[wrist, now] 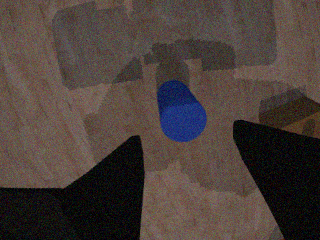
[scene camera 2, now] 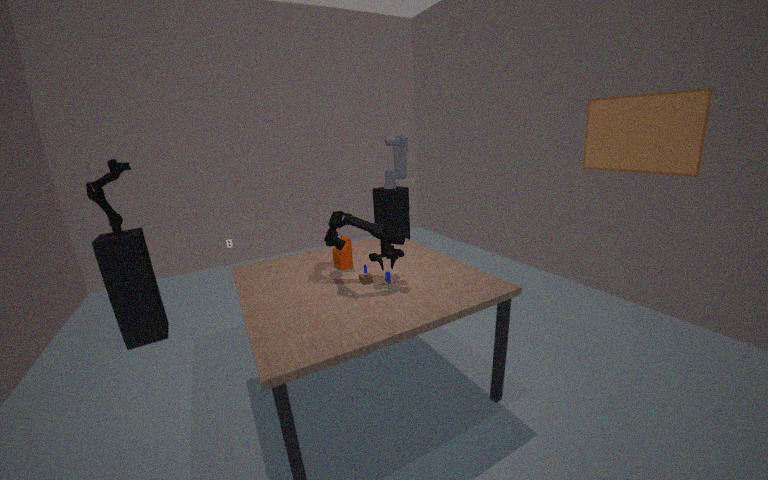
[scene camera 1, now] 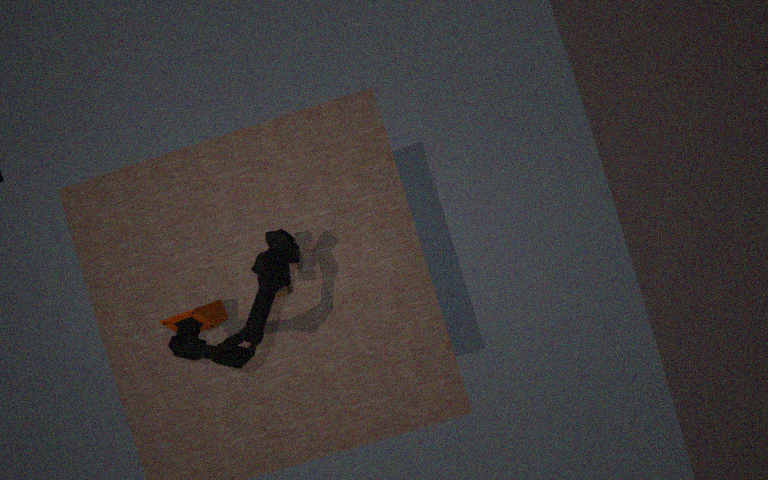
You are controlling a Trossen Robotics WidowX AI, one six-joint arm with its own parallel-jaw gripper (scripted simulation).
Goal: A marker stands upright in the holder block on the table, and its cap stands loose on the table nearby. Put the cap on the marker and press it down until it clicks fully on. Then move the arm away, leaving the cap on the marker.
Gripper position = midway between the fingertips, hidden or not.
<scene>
In view: the gripper [wrist: 188, 136] and a blue cap [wrist: 183, 118].
</scene>
